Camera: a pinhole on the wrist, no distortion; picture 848 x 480 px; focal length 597.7 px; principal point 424.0 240.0 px. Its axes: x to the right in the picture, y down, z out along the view. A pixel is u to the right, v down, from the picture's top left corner.
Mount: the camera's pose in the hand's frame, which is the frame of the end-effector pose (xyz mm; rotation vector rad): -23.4 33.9 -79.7 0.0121 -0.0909 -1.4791
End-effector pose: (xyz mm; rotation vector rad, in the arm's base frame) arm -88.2 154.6 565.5 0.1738 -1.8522 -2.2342
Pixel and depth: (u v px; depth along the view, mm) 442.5 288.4 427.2
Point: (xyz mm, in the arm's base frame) -150.3 483.5 675.0
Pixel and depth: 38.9 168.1 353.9
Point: -15.1 381.1 876.9
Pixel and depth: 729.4 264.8 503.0
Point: -198.8 607.6 456.8
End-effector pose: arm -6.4 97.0 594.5 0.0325 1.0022 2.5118
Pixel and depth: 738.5 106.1 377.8
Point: 211.3 346.1 731.6
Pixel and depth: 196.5 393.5 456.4
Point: -73.9 204.4 1021.8
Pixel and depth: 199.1 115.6 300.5
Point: 76.6 87.0 867.4
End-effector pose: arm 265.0 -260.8 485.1 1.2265 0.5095 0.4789
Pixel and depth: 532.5 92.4 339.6
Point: 322.6 -534.2 545.9
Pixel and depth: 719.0 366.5 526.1
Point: 618.8 -618.4 414.2
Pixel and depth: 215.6 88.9 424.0
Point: 313.1 -560.2 771.2
